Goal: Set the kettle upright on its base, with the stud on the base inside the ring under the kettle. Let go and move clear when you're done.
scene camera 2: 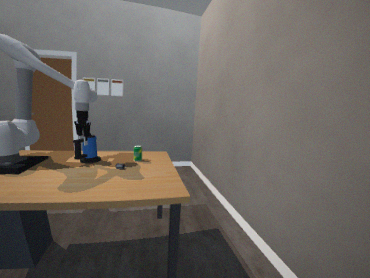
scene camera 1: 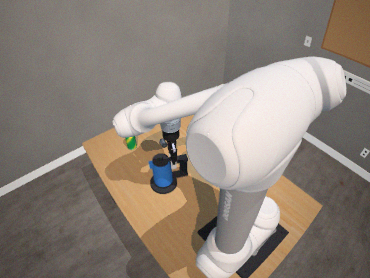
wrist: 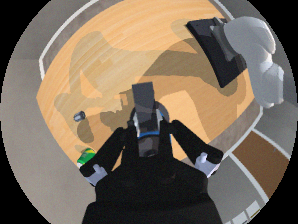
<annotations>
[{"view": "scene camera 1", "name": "blue kettle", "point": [163, 176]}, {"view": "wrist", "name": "my gripper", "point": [147, 116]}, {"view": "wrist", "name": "blue kettle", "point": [143, 93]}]
</annotations>
